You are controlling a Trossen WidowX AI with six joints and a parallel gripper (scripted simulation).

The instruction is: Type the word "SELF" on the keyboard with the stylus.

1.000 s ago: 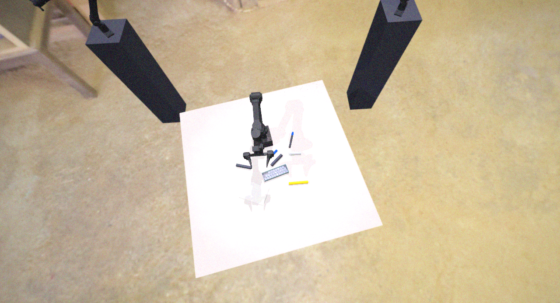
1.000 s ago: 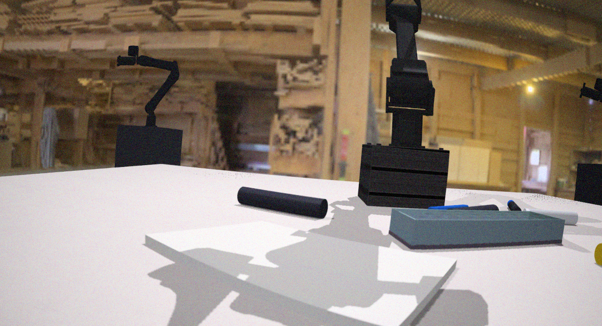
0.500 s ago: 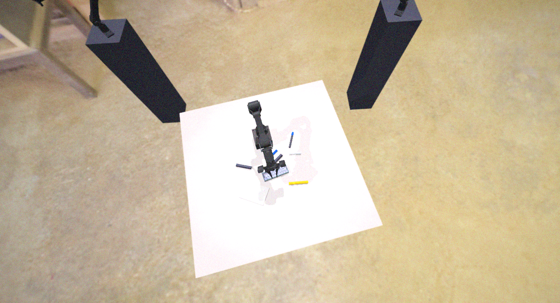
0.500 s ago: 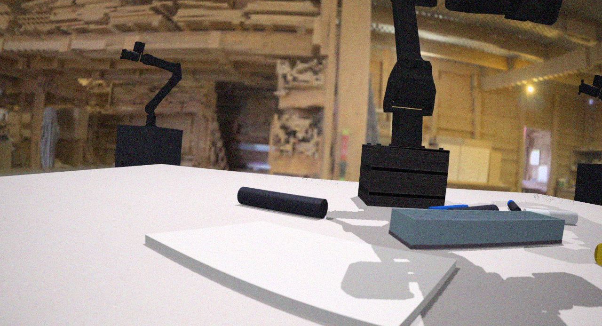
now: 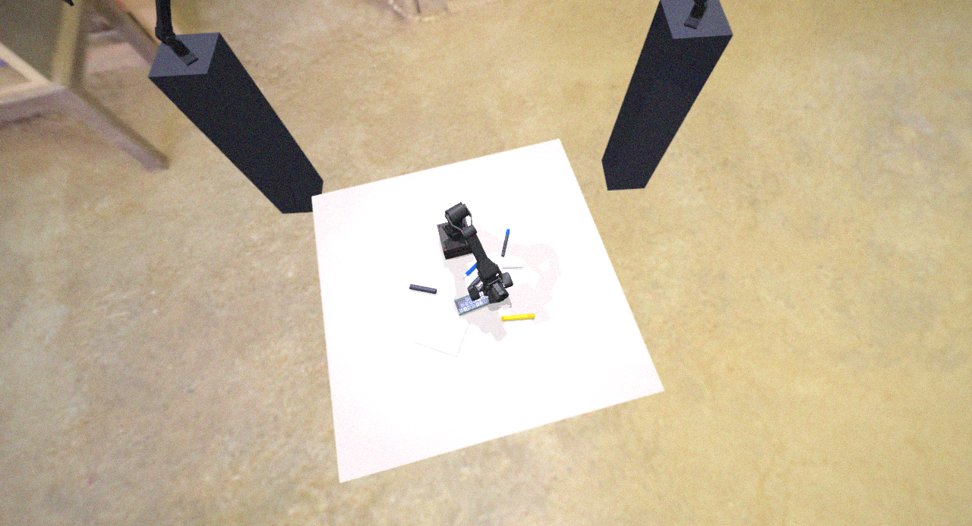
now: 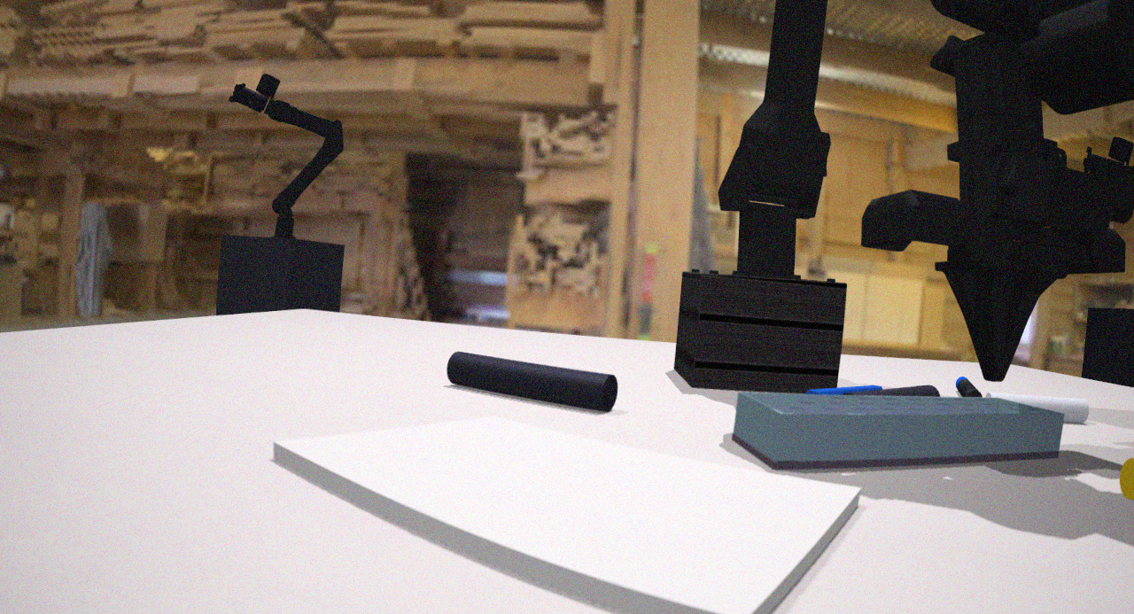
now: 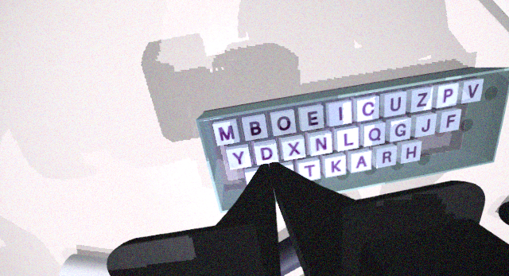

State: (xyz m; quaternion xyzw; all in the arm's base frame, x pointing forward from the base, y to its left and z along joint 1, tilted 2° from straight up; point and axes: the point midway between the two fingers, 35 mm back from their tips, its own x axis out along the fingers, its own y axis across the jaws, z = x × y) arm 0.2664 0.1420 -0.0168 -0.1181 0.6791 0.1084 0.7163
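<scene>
My gripper tip is 11 cm past the blue stylus, 10 cm to the left of it and 3 cm above it. Round my gripper tip: white pad 16 cm ahead, 22 cm to the right, 4 cm below; white cylinder 14 cm behind, 10 cm to the left, 3 cm below; yellow cylinder 11 cm ahead, 11 cm to the left, 3 cm below.
</scene>
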